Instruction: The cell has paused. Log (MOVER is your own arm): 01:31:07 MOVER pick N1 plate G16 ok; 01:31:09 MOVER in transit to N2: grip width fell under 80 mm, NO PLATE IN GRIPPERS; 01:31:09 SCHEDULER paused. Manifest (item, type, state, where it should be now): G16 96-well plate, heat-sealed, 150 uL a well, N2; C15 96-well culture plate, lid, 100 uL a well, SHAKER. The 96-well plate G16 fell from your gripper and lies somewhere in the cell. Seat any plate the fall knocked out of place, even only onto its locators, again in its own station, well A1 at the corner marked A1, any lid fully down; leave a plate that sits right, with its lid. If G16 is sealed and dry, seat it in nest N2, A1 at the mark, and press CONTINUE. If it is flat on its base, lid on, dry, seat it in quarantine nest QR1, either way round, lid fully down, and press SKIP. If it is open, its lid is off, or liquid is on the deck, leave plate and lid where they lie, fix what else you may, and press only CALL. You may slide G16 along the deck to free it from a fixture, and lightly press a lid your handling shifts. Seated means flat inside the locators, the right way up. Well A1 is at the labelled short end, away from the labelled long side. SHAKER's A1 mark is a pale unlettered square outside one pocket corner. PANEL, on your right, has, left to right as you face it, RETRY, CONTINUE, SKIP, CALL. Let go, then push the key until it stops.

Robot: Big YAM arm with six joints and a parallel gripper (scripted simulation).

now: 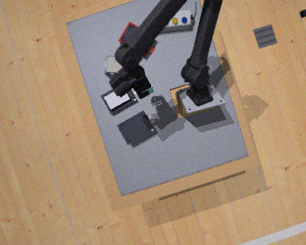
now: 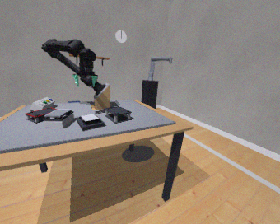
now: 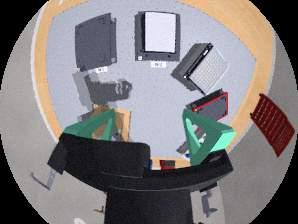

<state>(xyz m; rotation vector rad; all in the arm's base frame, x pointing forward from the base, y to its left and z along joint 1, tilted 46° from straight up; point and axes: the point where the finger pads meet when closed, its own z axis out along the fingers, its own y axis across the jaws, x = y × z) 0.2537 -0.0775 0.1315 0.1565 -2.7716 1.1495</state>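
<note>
Now: hand 18 cm above the plate G16, 15 cm short of it and 1 cm to the left of it. The rest, counted from my hand: red-framed nest (27 cm to the right, 18 cm below, 7 cm behind); then lidded plate (17 cm to the right, 15 cm below, 7 cm ahead).
</note>
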